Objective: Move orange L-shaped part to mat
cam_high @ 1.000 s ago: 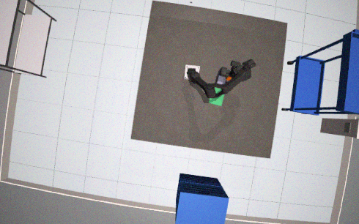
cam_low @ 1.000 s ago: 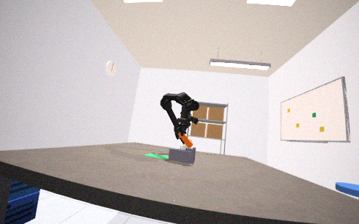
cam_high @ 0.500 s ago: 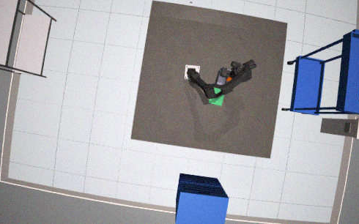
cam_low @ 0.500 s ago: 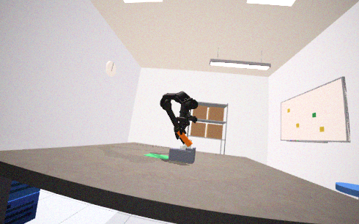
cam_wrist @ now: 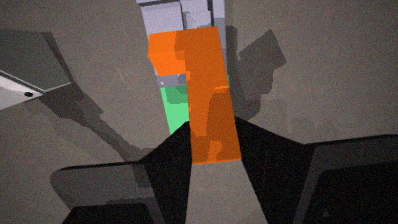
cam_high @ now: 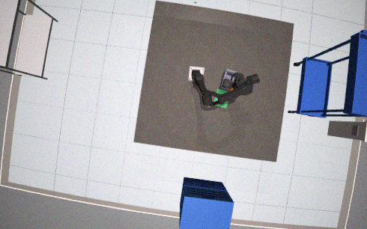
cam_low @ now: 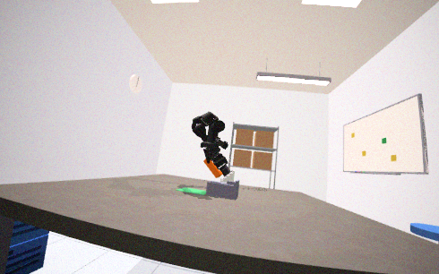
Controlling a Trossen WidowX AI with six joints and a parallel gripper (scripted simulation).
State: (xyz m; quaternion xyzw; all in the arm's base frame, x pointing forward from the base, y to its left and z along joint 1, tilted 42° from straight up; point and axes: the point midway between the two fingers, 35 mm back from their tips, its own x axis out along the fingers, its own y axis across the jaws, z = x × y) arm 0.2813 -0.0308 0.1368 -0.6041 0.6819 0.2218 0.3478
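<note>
The green mat is 170 mm below my gripper tip, 60 mm to the right of it and 30 mm behind it. The rest, counted from my gripper tip: orange L-shaped part 30 mm to the left, 30 mm below, 10 mm behind.
</note>
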